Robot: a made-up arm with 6 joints.
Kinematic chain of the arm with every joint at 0, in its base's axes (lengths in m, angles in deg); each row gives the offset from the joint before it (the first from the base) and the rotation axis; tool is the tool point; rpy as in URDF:
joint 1: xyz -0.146 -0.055 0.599 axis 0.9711 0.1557 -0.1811
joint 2: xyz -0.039 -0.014 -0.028 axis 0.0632 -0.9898 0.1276
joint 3: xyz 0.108 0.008 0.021 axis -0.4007 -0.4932 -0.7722
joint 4: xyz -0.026 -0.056 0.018 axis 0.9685 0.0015 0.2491
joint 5: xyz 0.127 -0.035 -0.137 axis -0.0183 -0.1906 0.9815
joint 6: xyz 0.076 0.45 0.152 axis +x
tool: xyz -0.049 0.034 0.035 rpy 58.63 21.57 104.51
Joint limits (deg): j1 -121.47..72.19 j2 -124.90..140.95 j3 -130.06..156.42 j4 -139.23..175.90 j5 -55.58..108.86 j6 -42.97..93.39
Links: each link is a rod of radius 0.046 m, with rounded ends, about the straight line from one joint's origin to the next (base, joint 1, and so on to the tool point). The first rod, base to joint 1, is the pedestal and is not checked.
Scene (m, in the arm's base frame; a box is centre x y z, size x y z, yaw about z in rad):
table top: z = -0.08
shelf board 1: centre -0 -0.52 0.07 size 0.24 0.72 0.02 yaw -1.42
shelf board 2: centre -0 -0.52 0.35 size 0.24 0.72 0.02 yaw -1.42
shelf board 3: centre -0 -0.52 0.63 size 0.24 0.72 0.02 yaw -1.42
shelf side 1: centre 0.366 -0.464 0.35 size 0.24 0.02 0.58 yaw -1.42
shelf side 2: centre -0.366 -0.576 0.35 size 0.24 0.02 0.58 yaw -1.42
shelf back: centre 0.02 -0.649 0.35 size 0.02 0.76 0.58 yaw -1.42
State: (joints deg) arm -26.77 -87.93 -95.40 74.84 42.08 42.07
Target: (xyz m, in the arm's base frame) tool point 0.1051 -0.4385 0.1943
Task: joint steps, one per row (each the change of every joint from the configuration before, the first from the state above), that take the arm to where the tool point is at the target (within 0.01 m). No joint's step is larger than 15 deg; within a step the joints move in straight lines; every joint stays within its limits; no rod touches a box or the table.
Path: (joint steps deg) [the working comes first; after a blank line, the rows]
Joints at the target: -33.42 -85.47 -95.57 97.11 1.88 24.44
Straight joint move there: touches shelf board 2.

1: 12.38 -5.82 7.43 -12.15 4.41 9.29
2: 12.39 -5.83 7.43 -12.15 4.42 9.29
3: 12.38 -5.82 7.44 -12.15 4.41 9.29
4: 12.39 -5.83 7.43 -12.16 4.41 9.29
5: -7.10 2.81 -8.31 10.60 -13.37 -11.88
6: -7.10 2.81 -8.30 10.60 -13.38 -11.89
7: -7.10 2.80 -8.31 10.60 -13.37 -11.88
8: -11.63 5.78 -1.66 13.02 -5.91 -6.38
9: -11.63 5.78 -1.66 13.03 -5.91 -6.38
10: -11.63 5.78 -1.66 13.03 -5.91 -6.38

